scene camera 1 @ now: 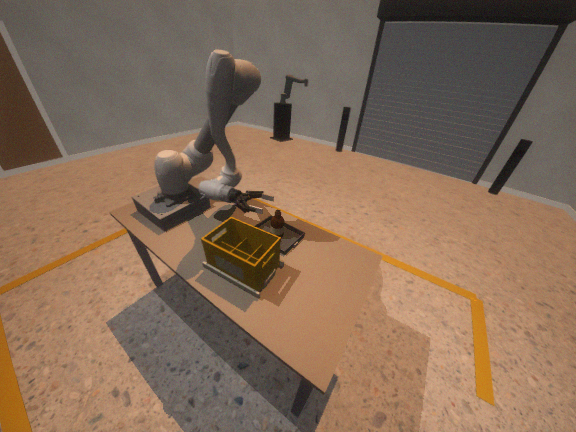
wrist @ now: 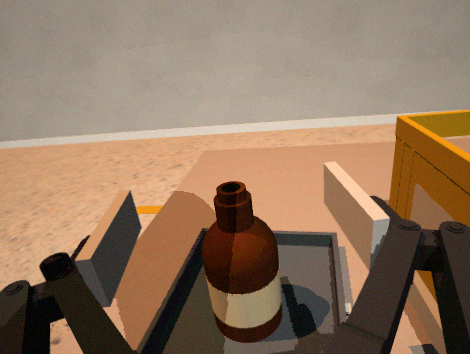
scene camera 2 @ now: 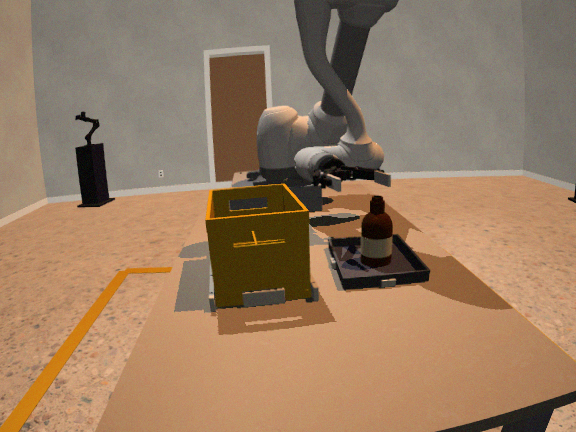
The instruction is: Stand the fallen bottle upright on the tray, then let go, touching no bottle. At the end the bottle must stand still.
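Places are measured from the arm's base along level axes (x ahead, y left, z up), in metres.
Where they show: gripper, between the fingertips: (scene camera 1: pixel 268 204) (wrist: pixel 229 196) (scene camera 2: pixel 365 183); arm's base, origin of its link: (scene camera 1: pixel 177 195) (scene camera 2: pixel 281 178).
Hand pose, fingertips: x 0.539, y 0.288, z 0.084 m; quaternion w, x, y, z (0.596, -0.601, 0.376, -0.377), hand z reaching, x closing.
Observation:
Things, the pixels of their centre, and the offset from my fingertips. Level surfaces: height alone.
- brown bottle with a cream label, middle of its body: (wrist: pixel 240 257) (scene camera 2: pixel 376 229) (scene camera 1: pixel 277 222) dx +0.050, dy +0.024, dz -0.099 m
- yellow crate with inner dividers, middle of its body: (scene camera 2: pixel 254 238) (scene camera 1: pixel 242 253) dx +0.123, dy -0.245, dz -0.094 m
- brown table, height of its surface: dz -0.181 m
A brown bottle with a cream label (scene camera 1: pixel 277 223) (scene camera 2: pixel 377 238) (wrist: pixel 241 260) stands upright on the dark tray (scene camera 1: pixel 294 244) (scene camera 2: pixel 410 278) (wrist: pixel 337 272), inside its low rim. My gripper (scene camera 1: pixel 263 204) (scene camera 2: pixel 358 180) (wrist: pixel 229 196) is wide open with nothing between its fingers. It is back from the bottle, on the arm-base side, and higher than the tray. In the wrist view the bottle appears between the two finger pads, but it stands farther off. The scene views show a gap between the fingertips and the bottle.
A yellow crate with inner dividers (scene camera 1: pixel 240 265) (scene camera 2: pixel 257 265) (wrist: pixel 425 170) stands beside the tray, held by pale rails at its foot. Both stand on the brown table (scene camera 1: pixel 320 310) (scene camera 2: pixel 300 370) (wrist: pixel 280 187). The arm's dark base block (scene camera 1: pixel 170 212) sits at the table's far end.

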